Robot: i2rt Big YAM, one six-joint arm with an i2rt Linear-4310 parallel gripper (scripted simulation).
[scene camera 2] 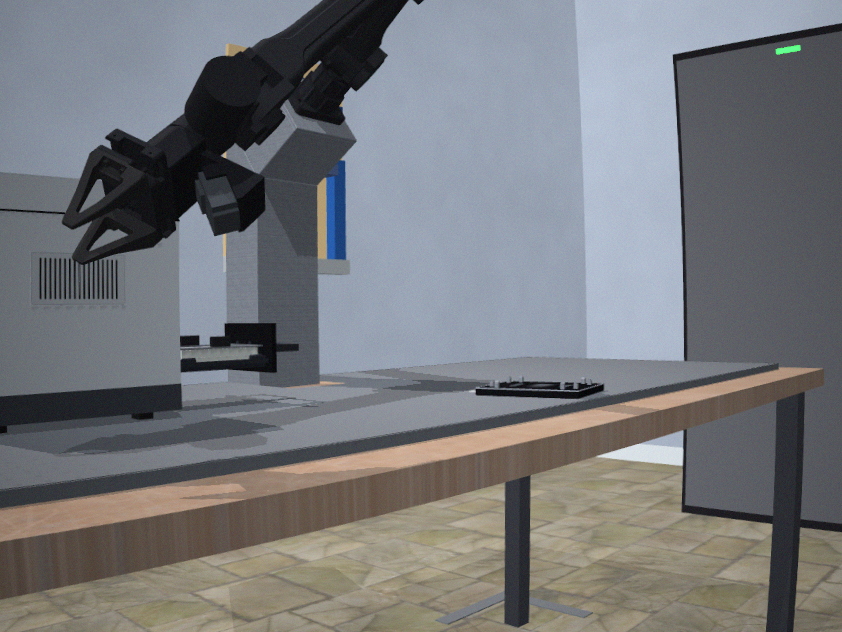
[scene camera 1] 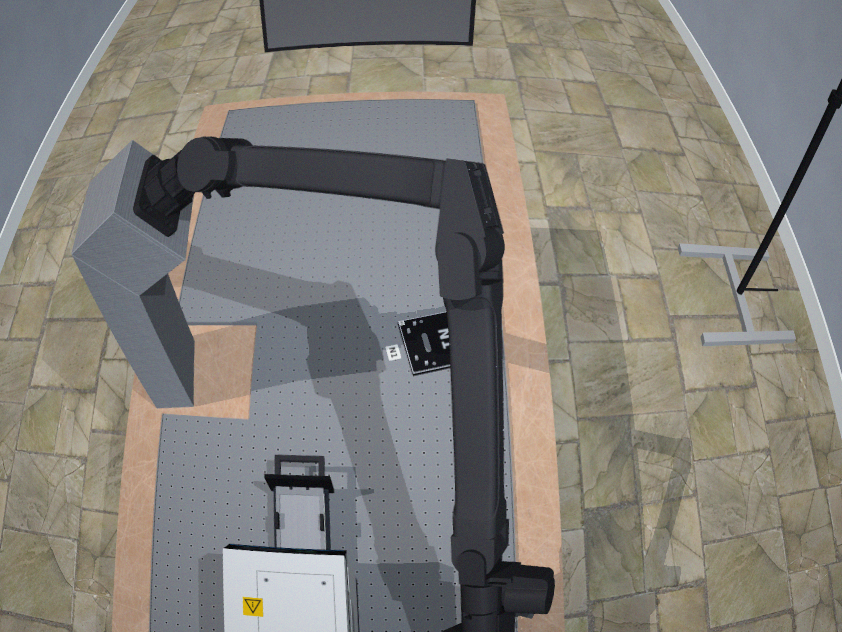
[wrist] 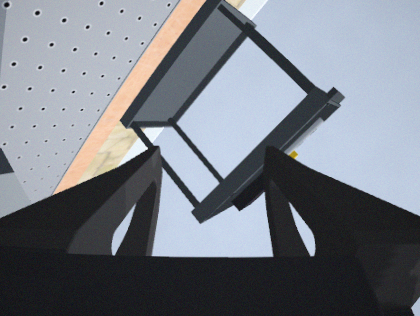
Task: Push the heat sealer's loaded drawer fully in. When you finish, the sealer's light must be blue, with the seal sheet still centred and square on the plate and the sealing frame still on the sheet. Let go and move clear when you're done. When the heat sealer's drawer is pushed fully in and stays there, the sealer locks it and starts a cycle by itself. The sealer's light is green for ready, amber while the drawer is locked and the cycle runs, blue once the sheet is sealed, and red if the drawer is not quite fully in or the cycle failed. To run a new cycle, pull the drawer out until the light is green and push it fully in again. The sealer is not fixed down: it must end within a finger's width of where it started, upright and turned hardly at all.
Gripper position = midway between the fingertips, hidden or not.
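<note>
Scene camera 2 shows a heat sealer (scene camera 2: 102, 339) and my gripper (scene camera 2: 71, 244). The wrist view also shows my gripper (wrist: 212, 158).
</note>
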